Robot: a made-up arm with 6 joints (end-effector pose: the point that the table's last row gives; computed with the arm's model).
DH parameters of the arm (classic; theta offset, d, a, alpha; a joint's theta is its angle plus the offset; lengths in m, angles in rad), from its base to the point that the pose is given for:
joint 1: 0 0.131 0 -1.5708
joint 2: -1.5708 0 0.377 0
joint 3: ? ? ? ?
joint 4: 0 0.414 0 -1.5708
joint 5: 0 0 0 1.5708
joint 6: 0 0.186 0 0
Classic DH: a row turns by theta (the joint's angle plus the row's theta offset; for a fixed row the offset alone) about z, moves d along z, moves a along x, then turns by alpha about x.
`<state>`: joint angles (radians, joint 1 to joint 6).
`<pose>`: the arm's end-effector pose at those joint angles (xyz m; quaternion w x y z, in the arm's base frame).
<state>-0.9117 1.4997 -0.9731 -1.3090 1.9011 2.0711</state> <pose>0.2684 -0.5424 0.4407 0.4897 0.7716 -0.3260 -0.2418</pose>
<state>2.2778 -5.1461 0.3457 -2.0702 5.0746 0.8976</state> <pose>-0.6916 0.4975 0.2486 0.1834 -0.6908 -0.4798 0.5088</pose>
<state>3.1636 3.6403 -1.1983 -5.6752 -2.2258 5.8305</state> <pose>-0.1067 0.0319 -0.3522 0.4048 -0.1509 0.1861 0.8825</pose>
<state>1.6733 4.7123 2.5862 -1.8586 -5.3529 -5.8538</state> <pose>0.0877 0.0561 0.4439 0.8621 -0.3158 0.3821 -0.1049</pose>
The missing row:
joint 3: 1.5708 0.05 0 1.5708
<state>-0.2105 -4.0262 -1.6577 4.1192 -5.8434 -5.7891</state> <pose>0.5674 -0.1373 0.3979 0.5279 0.0144 0.2431 -0.8137</pose>
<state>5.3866 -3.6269 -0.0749 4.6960 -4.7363 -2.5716</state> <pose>0.1440 -0.3980 -0.5553 0.5574 0.6949 -0.1515 -0.4284</pose>
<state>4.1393 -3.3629 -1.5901 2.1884 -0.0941 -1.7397</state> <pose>-0.3317 -0.5799 -0.1039 0.4913 0.6222 0.1439 -0.5923</pose>
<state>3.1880 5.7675 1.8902 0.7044 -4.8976 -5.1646</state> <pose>-0.2728 -0.1812 0.4098 0.3860 0.7933 -0.4691 0.0412</pose>
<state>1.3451 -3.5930 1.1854 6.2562 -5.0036 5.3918</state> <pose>-0.1069 -0.2636 -0.4360 0.8226 0.4864 -0.2220 0.1936</pose>
